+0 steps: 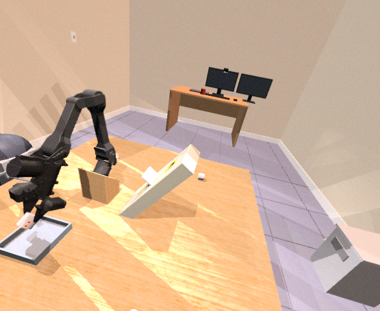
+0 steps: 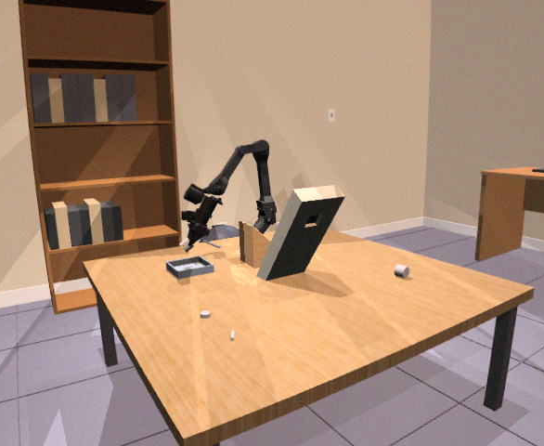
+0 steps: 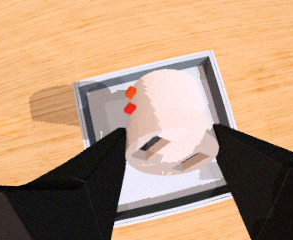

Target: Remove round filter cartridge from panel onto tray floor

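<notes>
Right now the grey tray is 10 cm below my gripper tip. From my gripper tip the other things lie so: small peg (61 cm ahead, 5 cm to the right, 11 cm below); then round white filter cartridge (right at my gripper tip).
</notes>
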